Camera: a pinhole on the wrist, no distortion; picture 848 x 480 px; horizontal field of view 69.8 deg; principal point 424.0 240.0 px. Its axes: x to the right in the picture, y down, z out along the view. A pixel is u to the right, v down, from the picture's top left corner.
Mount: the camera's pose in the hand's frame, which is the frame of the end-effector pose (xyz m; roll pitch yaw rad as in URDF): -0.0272 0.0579 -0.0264 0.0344 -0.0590 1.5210
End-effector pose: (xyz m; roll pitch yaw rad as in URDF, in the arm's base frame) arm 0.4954 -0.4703 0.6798 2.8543 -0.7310 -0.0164
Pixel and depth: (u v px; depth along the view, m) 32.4 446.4 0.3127
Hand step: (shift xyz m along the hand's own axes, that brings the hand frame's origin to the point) -0.1334 -0.1568 0.2773
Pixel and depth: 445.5 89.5 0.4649
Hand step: 0.1031 0.0406 0.4344
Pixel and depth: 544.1 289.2 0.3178
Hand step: -0.0398 0.1025 0.2952
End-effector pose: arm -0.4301 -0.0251 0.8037 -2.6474 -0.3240 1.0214
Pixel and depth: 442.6 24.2 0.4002
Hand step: 0.1278 0.0391 0.3687
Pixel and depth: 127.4 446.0 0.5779
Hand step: -0.2186 -0.2489 0.5402
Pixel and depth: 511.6 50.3 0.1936
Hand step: 0.0406 0.0711 0.1663
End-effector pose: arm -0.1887 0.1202 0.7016 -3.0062 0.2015 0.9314
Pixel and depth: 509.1 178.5 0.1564
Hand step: -0.0054 0.0695 0.1304
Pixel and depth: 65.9 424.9 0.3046
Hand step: -0.1191 -0.1351 0.2701
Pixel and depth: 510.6 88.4 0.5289
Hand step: 0.1249 0.0947 0.5012
